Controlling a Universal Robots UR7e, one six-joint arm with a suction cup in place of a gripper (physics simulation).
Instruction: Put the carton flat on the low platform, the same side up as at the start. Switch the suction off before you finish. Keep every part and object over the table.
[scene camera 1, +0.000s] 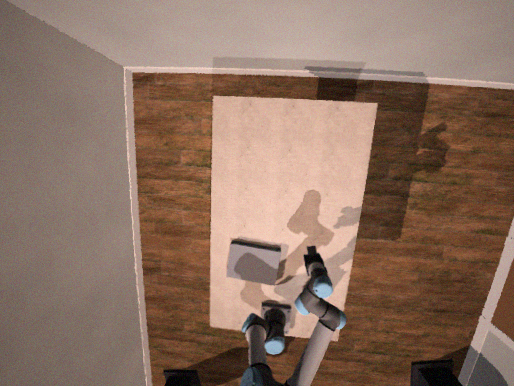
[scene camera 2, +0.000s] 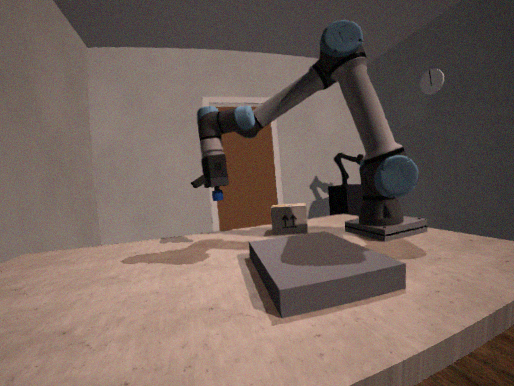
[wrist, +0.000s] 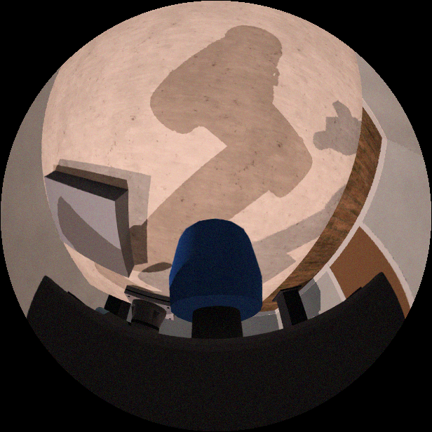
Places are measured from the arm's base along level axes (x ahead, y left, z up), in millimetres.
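Pixels of known places: hand at its tool point: (scene camera 2: 218, 200); arm's base at its link origin: (scene camera 1: 274, 318) (scene camera 2: 380, 221).
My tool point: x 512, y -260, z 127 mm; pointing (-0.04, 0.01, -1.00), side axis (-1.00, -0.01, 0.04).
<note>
Ahead of a thing's pixels: the offset from my tool point to its top centre. Level surfaces: height alone.
The carton @[dx -313, dy -32, dz -56 mm] (scene camera 2: 289, 220) stands on the table behind the low platform in scene camera 2. Its grey side shows two printed arrows pointing up, and its top edge is tan. I cannot make the carton out in scene camera 1 or the wrist view. The low grey platform @[dx -98, dy +348, dz -121 mm] (scene camera 1: 255, 260) (scene camera 2: 330, 277) (wrist: 100, 215) lies flat on the table with a shadow across its bare top. My gripper, a blue suction cup (scene camera 2: 218, 195) (wrist: 216, 265), hangs high above the table, apart from the carton and to its left in scene camera 2. Nothing hangs from it, so it is open.
The pale table @[dz -169 mm] (scene camera 1: 290, 150) (scene camera 2: 125, 310) (wrist: 115, 75) bears the arm's base (scene camera 2: 386, 229), which stands behind and to the right of the platform in scene camera 2. The arm arches over that area. A black stand (scene camera 2: 338, 200) with a thin dark arm is in the background.
</note>
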